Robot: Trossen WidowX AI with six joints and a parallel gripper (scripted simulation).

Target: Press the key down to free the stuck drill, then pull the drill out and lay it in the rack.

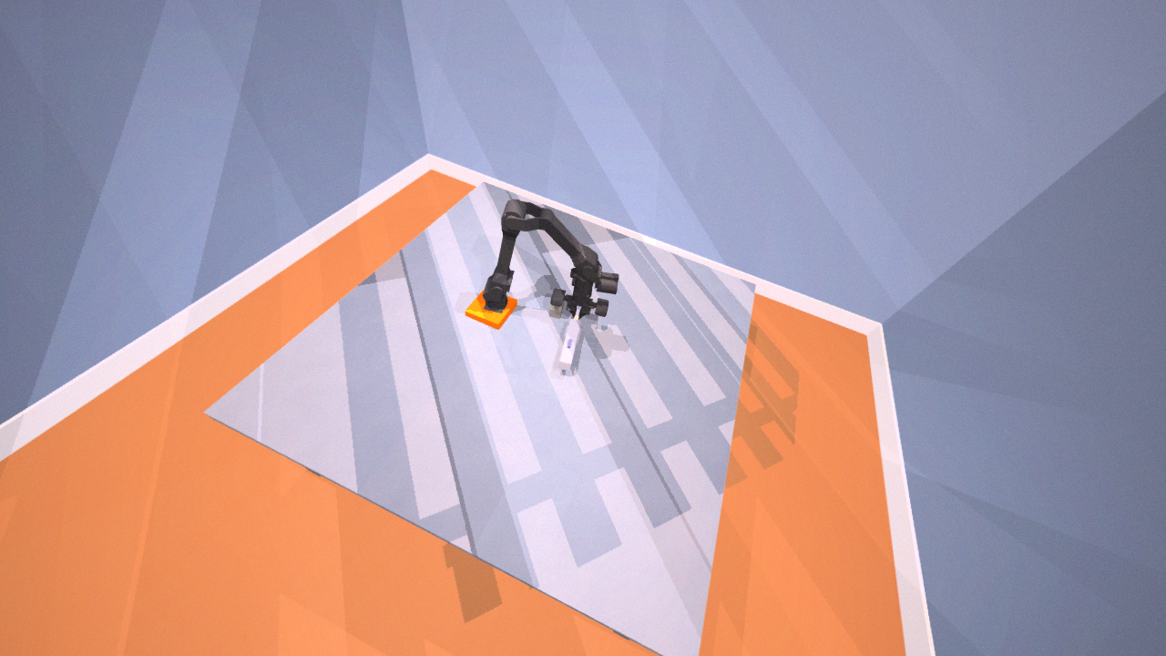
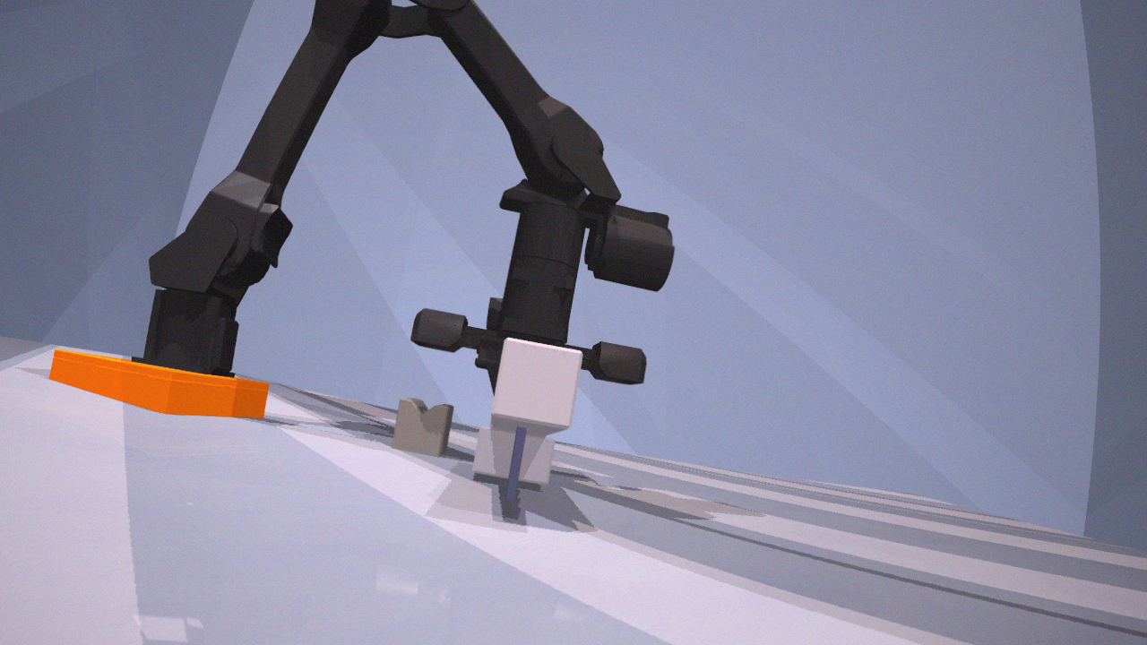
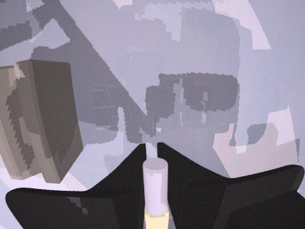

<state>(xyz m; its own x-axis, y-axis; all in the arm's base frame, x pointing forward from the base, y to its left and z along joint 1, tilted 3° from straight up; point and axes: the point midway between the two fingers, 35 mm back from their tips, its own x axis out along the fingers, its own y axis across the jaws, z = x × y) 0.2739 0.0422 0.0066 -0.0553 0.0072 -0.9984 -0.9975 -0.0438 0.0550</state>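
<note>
Right now my gripper tip is 5 cm to the left of the drill and 4 cm below it. From my gripper tip the other things lie so: v-notched rack (8 cm behind, 2 cm to the left, 1 cm above); thin blue key (17 cm to the right, 4 cm above, 1 cm ahead); housing (14 cm to the right, 4 cm above, 1 cm ahead).
</note>
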